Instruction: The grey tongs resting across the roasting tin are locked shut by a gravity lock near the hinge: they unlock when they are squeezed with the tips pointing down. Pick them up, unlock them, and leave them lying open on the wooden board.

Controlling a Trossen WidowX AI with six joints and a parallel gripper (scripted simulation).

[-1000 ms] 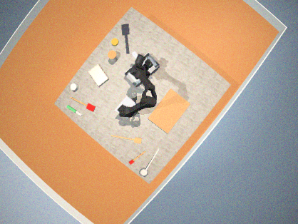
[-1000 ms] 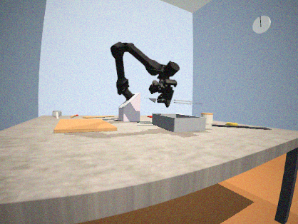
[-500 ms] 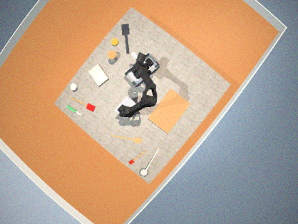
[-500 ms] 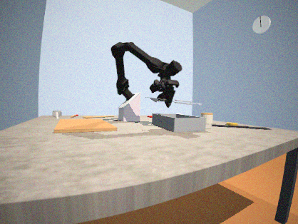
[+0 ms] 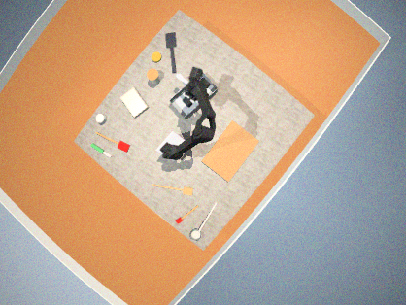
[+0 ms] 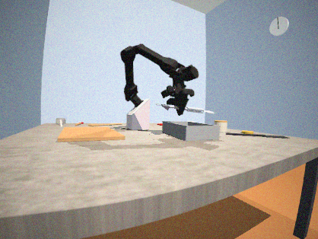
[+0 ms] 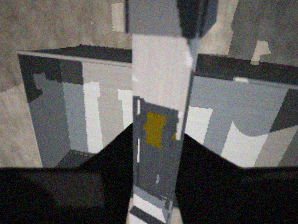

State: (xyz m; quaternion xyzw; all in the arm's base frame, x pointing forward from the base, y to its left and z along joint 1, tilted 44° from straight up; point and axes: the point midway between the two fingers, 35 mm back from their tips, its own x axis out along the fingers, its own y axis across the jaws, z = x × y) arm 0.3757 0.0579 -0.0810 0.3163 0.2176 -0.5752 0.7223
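The grey roasting tin is 7 cm below my gripper tip, 5 cm to the left of it and 1 cm behind it. From my gripper tip the other things lie so: yellow lock piece: 4 cm above, 2 cm to the right, 1 cm behind; wooden board: 41 cm to the right, 11 cm behind, 9 cm below; orange-lidded jar: 35 cm to the left, 10 cm behind, 6 cm below.
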